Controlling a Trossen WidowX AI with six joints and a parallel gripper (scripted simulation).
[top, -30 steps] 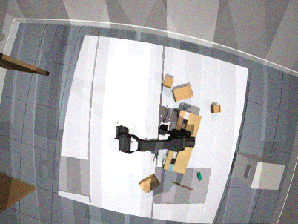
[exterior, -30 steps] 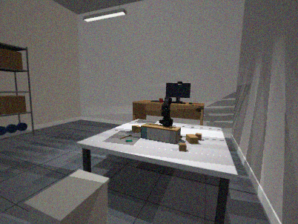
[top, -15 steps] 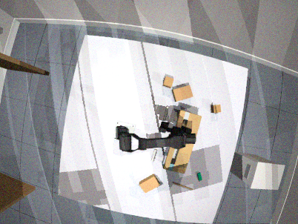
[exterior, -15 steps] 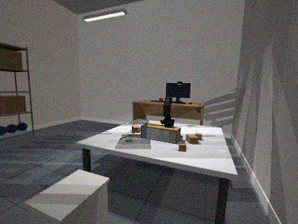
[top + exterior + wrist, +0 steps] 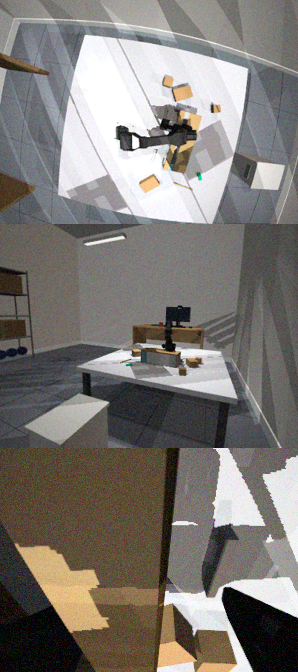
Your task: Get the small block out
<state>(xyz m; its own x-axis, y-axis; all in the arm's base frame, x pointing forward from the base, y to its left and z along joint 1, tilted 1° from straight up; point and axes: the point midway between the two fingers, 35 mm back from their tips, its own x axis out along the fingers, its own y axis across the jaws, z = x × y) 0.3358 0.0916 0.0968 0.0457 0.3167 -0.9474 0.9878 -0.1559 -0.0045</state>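
The tan block lies 10 mm ahead of my gripper tip, 40 mm to the left of it and 50 mm below it. From my gripper tip the other things lie so: thin stick (140 mm ahead, 470 mm to the right, 80 mm below); then green piece (250 mm ahead, 390 mm to the right, 80 mm below).
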